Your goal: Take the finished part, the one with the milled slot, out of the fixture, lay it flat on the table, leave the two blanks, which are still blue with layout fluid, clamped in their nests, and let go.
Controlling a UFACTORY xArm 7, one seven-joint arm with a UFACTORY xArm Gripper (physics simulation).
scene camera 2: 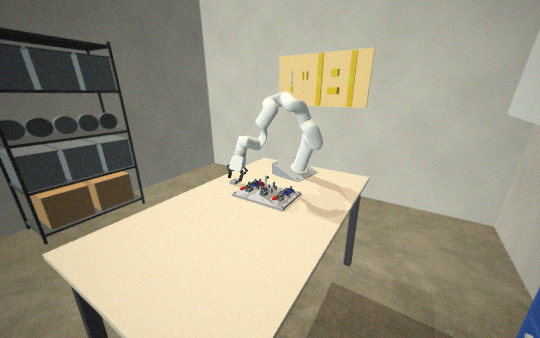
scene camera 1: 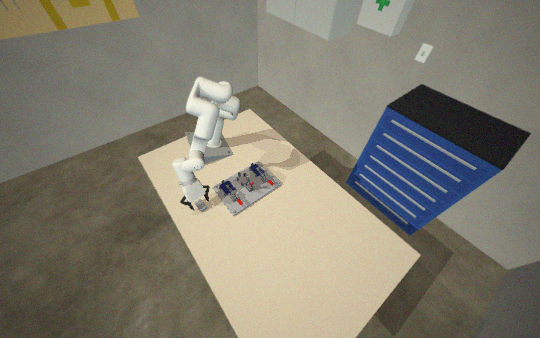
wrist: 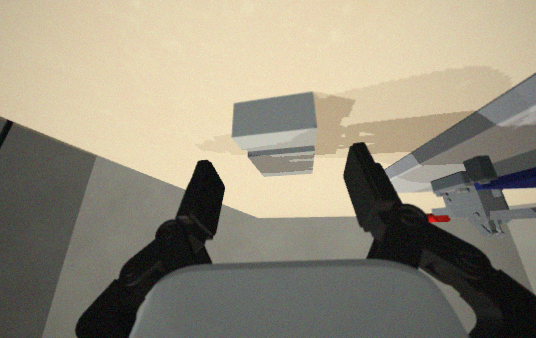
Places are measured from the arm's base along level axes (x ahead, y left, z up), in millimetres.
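Pixels of known places: gripper, between the fingertips: [scene camera 2: 234,179] [scene camera 1: 200,204] [wrist: 279,166]; arm's base, origin of its link: [scene camera 2: 298,168] [scene camera 1: 212,142].
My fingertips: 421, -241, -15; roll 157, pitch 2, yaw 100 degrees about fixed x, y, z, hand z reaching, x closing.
Ahead of a thing's pixels: the offset from my fingertips to its top centre, as dx, dy, dz. "pt": to the spot under its first point.
The finished part, a bare grey metal block @(-4, +2, -3) [scene camera 1: 201,205] [scene camera 2: 234,182] [wrist: 275,117], appears to rest on the table beside the fixture, near the table's long edge. A dark step or slot line crosses it in the wrist view. My gripper [scene camera 1: 199,204] [scene camera 2: 235,179] [wrist: 279,166] is open around and above the part, with a gap on both sides and nothing held. The fixture plate @(+6, +290, -8) [scene camera 1: 257,196] [scene camera 2: 255,199] [wrist: 450,135] carries two blue blanks, one blank @(pt -8, +172, +37) [scene camera 1: 227,187] at its near-gripper end and the other blank [scene camera 1: 257,169] at its far end. Clamp details are too small to tell.
Clamps with red handles stand on the fixture, one red handle @(pt +112, +189, +32) [scene camera 1: 239,202] [wrist: 439,218] on the gripper's side. The arm's grey base plate [scene camera 1: 225,152] [scene camera 2: 285,171] is behind the fixture. A blue drawer cabinet [scene camera 1: 400,175] and a shelf rack [scene camera 2: 119,90] stand off the table.
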